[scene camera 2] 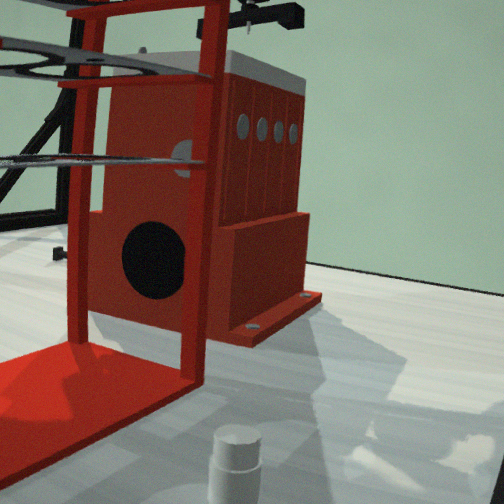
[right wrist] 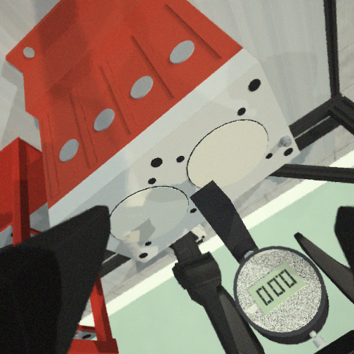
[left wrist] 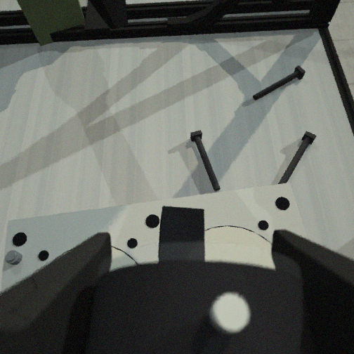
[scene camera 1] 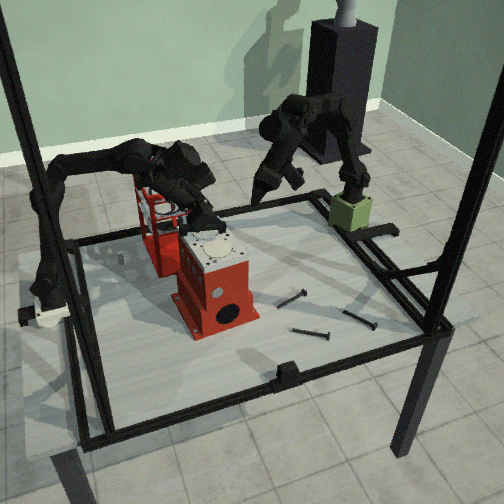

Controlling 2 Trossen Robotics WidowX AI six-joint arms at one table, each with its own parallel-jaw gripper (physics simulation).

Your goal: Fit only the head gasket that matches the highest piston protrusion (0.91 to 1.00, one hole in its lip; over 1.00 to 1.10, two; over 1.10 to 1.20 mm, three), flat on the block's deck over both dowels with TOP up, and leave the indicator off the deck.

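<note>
The red block (scene camera 1: 227, 295) (scene camera 2: 265, 265) (right wrist: 125, 100) stands upright with its pale deck (left wrist: 80, 230) (right wrist: 215, 110) bare of any gasket; a dowel (left wrist: 13, 257) (right wrist: 285, 141) and two pale pistons show. My left gripper (scene camera 1: 205, 222) (left wrist: 192, 243) is shut on the indicator (scene camera 2: 270, 16) (right wrist: 280, 295), whose black bridge bar hangs over the deck with a visible gap in scene camera 2. Its dial shows 0.00 in the right wrist view. My right gripper (scene camera 1: 279, 189) (right wrist: 220, 217) is open and empty, well behind the block. Grey gaskets (scene camera 1: 165, 209) (scene camera 2: 180, 69) lie in the red rack (scene camera 1: 160, 255) (scene camera 2: 202, 200); their lip holes are unreadable.
Three dark bolts (scene camera 1: 292, 298) (scene camera 1: 311, 333) (scene camera 1: 360, 320) lie on the table right of the block in scene camera 1. A small pale stepped cylinder (scene camera 1: 120, 258) (scene camera 2: 235, 460) stands left of the rack in that view. A black frame (scene camera 1: 230, 398) edges the table.
</note>
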